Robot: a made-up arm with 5 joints. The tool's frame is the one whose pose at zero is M.
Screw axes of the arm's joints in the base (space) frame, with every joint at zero. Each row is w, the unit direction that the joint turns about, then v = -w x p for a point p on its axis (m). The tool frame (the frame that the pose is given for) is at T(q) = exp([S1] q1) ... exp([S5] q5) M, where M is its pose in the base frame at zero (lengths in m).
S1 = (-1, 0, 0, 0, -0.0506, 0)
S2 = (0, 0, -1, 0.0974, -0.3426, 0)
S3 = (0, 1, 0, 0.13, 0, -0.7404)
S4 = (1, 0, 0, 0, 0.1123, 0.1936)
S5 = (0, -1, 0, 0.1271, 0, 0.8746)
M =
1 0 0 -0.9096
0 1 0 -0.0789
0 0 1 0.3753
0 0 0 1
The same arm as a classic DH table. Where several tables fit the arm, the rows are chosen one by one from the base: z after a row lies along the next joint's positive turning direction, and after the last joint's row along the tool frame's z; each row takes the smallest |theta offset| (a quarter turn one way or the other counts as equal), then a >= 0, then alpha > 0; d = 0 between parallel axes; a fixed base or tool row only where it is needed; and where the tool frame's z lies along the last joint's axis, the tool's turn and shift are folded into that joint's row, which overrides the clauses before.
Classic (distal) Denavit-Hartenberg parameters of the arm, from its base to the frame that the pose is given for. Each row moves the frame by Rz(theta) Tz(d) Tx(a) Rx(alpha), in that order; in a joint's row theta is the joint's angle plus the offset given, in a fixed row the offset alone. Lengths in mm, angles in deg.
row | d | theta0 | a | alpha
base (fixed) | 50.6 | -90 | 0 | 90
joint 1 | 342.6 | 0 | 97.4 | 90
joint 2 | 180.6 | 90 | 397.8 | -90
joint 3 | -96.2 | 90 | 242.3 | -90
joint 4 | -134.2 | 0 | 14.8 | -90
joint 5 | -114.7 | 90 | 35 | 90
tool (fixed) | 248.2 | 180 | 0 | 0

